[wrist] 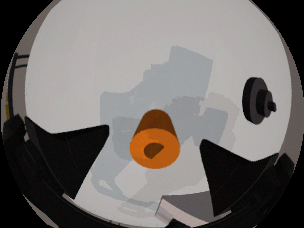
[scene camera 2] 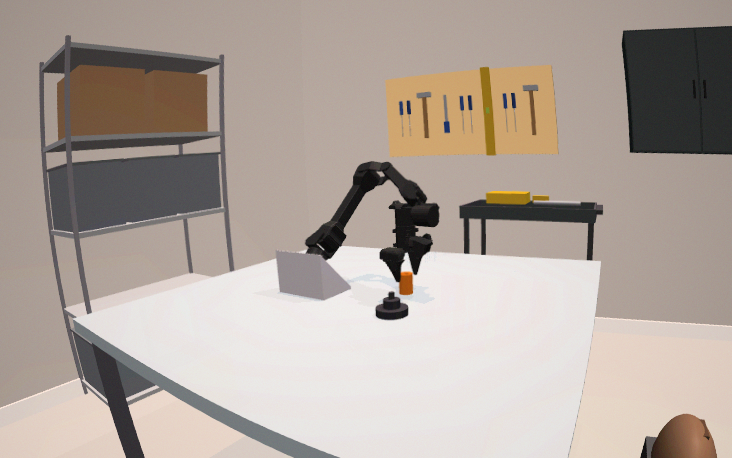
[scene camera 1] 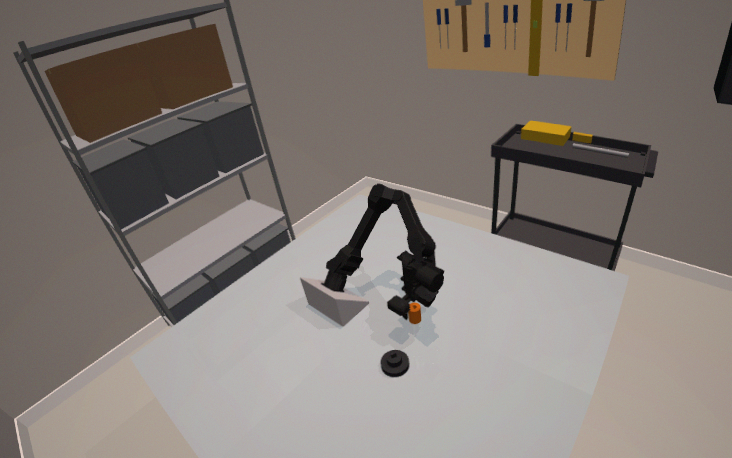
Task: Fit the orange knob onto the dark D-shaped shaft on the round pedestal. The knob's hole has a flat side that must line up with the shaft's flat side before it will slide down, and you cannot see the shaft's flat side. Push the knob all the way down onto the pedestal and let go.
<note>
My gripper (scene camera 2: 407,278) is open, holding nothing. Further things: an orange knob (wrist: 155,145) and a short shaft (wrist: 258,103).
My gripper shows as well in the wrist view (wrist: 155,138) and in scene camera 1 (scene camera 1: 415,310).
</note>
